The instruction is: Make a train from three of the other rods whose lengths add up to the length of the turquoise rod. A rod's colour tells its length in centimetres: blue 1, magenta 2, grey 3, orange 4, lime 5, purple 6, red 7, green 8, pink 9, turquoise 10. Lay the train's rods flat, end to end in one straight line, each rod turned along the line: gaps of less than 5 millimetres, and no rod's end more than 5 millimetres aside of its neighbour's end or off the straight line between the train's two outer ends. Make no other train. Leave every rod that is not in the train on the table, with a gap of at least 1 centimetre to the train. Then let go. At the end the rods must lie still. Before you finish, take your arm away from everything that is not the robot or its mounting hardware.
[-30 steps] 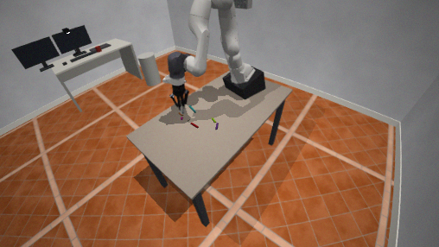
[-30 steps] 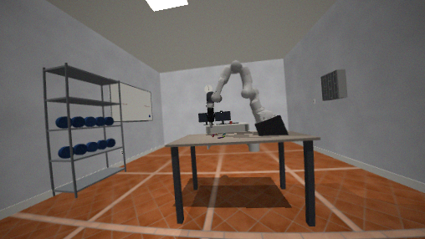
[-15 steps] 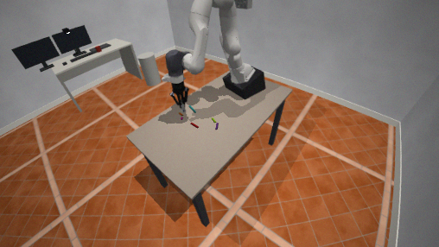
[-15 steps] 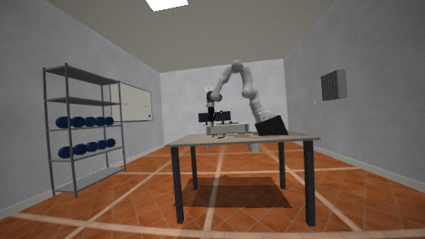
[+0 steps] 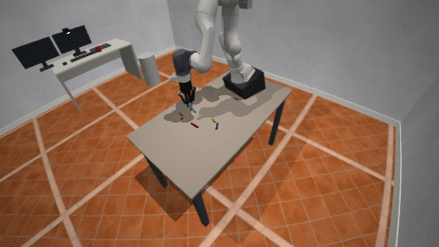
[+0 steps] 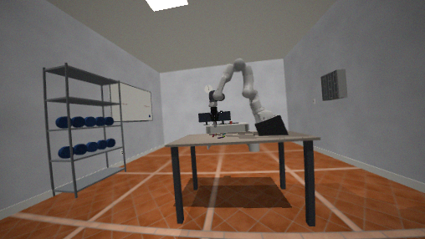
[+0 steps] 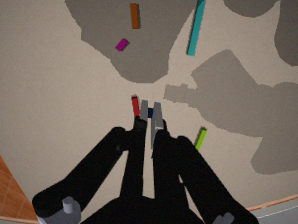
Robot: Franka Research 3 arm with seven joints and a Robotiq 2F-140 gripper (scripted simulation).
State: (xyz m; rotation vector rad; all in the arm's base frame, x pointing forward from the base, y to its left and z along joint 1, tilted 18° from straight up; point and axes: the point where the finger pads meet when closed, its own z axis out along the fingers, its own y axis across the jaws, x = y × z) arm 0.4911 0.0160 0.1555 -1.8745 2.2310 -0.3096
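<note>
Right now the lime rod is 110 mm behind my hand, 110 mm to the left of it and 130 mm below it. The rest, counted from my hand: small blue rod 30 mm below; magenta rod 40 mm ahead, 80 mm to the right, 130 mm below; red rod 20 mm ahead, 50 mm to the left, 130 mm below.
</note>
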